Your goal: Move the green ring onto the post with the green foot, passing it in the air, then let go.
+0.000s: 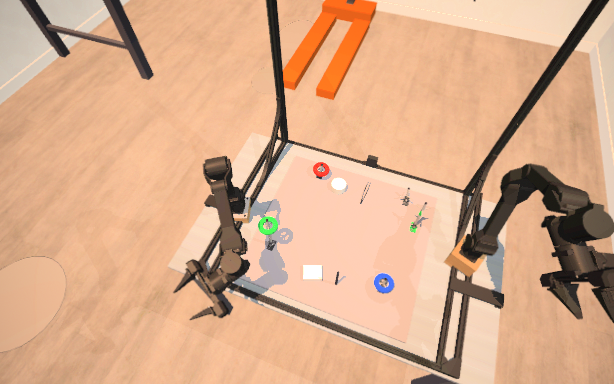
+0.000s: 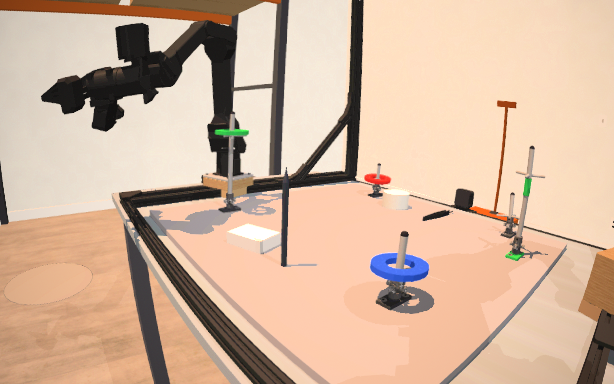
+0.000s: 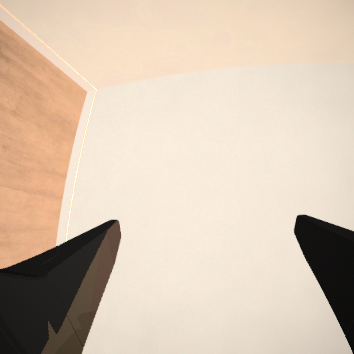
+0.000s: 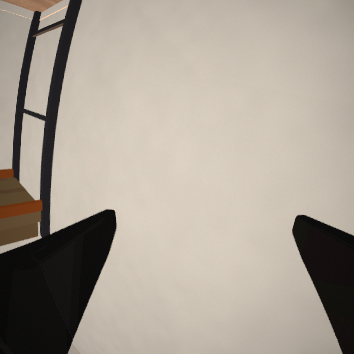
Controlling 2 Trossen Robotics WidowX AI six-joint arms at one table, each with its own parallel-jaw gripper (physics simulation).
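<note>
My left gripper is here in what I see, and image 3 shows it too. I can also see my right gripper, which is visible in image 1 and again in image 4. A blue ring is in the scene as well, and so is a white block.
</note>
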